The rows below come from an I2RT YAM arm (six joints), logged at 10 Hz.
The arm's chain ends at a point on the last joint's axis. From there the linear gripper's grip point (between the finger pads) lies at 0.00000 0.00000 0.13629 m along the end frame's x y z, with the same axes.
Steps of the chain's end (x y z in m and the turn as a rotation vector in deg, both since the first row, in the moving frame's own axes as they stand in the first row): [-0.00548 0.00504 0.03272 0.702 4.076 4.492]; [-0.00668 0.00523 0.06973 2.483 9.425 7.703]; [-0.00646 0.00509 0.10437 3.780 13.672 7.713]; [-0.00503 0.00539 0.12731 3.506 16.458 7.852]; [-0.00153 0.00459 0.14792 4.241 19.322 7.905]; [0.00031 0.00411 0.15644 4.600 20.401 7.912]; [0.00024 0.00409 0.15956 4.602 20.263 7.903]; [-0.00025 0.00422 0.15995 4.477 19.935 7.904]
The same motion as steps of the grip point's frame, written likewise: [0.00426 0.00375 0.03237 0.702 4.076 4.492]; [0.01596 0.00087 0.06777 2.483 9.425 7.703]; [0.02623 -0.00161 0.10022 3.780 13.672 7.713]; [0.03400 -0.00015 0.12148 3.506 16.458 7.852]; [0.04407 -0.00213 0.13989 4.241 19.322 7.905]; [0.04836 -0.00325 0.14748 4.600 20.401 7.912]; [0.04798 -0.00330 0.15071 4.602 20.263 7.903]; [0.04675 -0.00294 0.15139 4.477 19.935 7.904]
